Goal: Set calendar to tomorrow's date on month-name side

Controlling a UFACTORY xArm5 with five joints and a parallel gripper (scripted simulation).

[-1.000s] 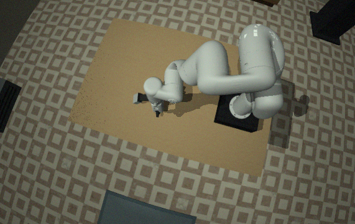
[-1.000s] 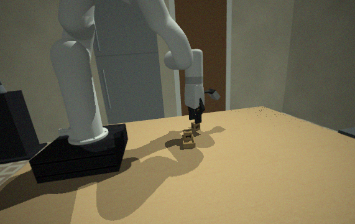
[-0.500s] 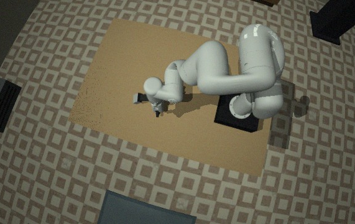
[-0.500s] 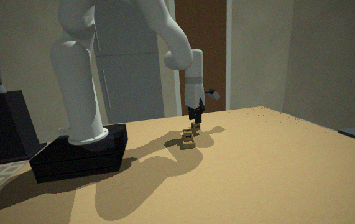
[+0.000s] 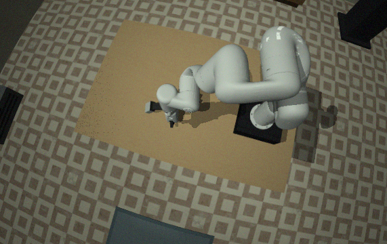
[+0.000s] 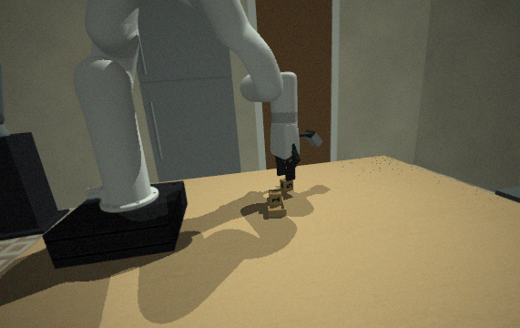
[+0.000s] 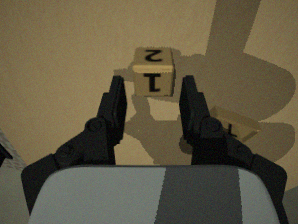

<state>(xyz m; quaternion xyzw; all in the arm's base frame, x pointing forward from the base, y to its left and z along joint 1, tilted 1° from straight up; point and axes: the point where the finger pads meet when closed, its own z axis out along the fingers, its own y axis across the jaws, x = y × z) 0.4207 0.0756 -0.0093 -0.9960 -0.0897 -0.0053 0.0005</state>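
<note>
Now: hand 40 mm above the wooden date cube. The rest, counted from my hand: wooden calendar tray: 110 mm to the right, 70 mm behind, 50 mm below.
</note>
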